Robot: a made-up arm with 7 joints. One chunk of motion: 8 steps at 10 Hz.
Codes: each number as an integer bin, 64 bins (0 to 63) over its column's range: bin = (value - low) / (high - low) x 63, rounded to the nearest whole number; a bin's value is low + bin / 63 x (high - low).
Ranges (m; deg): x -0.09..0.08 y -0.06..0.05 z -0.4..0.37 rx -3..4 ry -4..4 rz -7..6
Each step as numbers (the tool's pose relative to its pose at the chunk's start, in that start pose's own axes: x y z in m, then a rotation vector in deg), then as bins.
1 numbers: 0.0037 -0.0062 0.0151 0.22 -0.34 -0.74
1 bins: 35 31 34 29 29 30
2 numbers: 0.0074 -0.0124 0.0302 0.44 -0.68 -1.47
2 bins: 36 27 35 31 26 27
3 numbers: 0.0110 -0.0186 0.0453 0.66 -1.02 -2.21
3 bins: 37 24 36 33 23 23
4 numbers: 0.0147 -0.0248 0.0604 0.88 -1.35 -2.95
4 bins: 39 20 38 35 21 20
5 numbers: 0.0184 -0.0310 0.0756 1.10 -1.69 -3.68
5 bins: 40 17 39 37 18 16
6 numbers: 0.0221 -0.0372 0.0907 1.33 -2.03 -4.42
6 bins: 42 13 40 39 16 13
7 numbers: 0.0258 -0.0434 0.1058 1.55 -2.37 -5.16
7 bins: 43 10 41 41 13 9
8 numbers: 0.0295 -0.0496 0.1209 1.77 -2.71 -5.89
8 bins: 44 6 43 43 10 5
